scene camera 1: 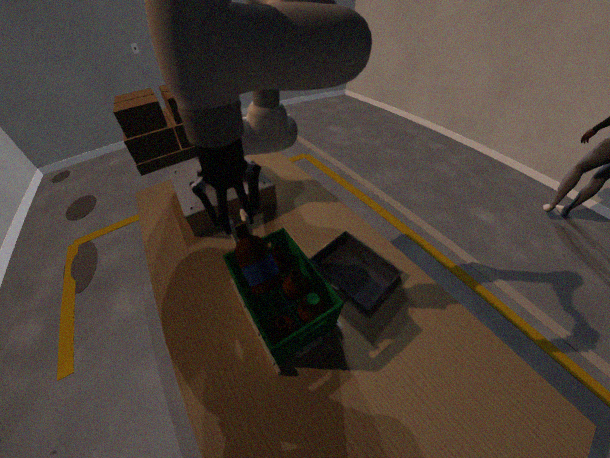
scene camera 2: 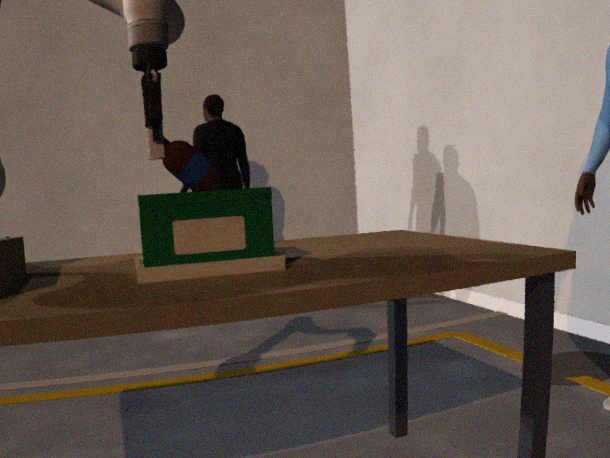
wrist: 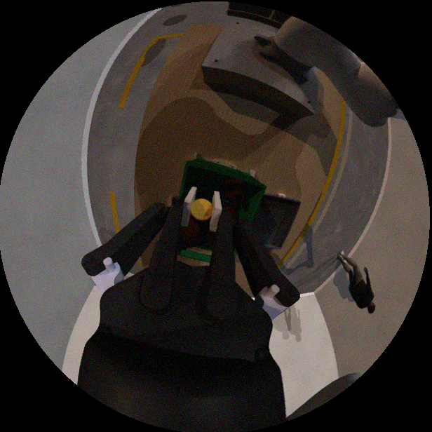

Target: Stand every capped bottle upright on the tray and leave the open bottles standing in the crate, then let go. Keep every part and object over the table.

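Places are measured from the arm's base along level axes (x ahead, y left, z up), in metres.
Where they show: gripper, fingertip midpoint: [scene camera 1: 242,238] [scene camera 2: 156,158].
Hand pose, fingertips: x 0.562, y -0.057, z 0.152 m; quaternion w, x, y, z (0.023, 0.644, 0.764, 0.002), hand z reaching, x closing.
Note:
Each offset is from my fingertips to the top centre of the thing. "pt": to the spot under its first point. Level surfaces: height alone.
My gripper [scene camera 1: 241,225] [scene camera 2: 156,144] [wrist: 203,197] is shut on the neck of a brown bottle [scene camera 1: 250,249] [scene camera 2: 179,156] with a blue label and a yellow cap. The bottle hangs steeply tilted over the green crate @(dz -0.075, dx +0.092, dy +0.045 m) [scene camera 1: 310,331] [scene camera 2: 155,250] [wrist: 220,171], its lower end near rim height; I cannot tell whether that end is inside. A green-capped bottle @(dz -0.087, dx +0.171, dy +0.098 m) [scene camera 1: 313,299] stands in the crate near its front corner. Other brown bottles @(dz -0.087, dx +0.091, dy +0.091 m) [scene camera 1: 291,286] in the crate are dark and partly hidden. The dark tray @(pt dz -0.245, dx +0.029, dy +0.336 m) [scene camera 1: 350,255] [wrist: 282,217] lies beside the crate, with no bottle visible on it.
The crate and tray are on the wooden table @(dz -0.250 m) [scene camera 1: 425,370] [scene camera 2: 400,245]. A grey block [scene camera 1: 187,192] [wrist: 250,65] is behind the crate. Stacked wooden boxes [scene camera 1: 140,112] are farther back. A dark-clothed person [scene camera 2: 220,145] [wrist: 360,287] is beyond the table.

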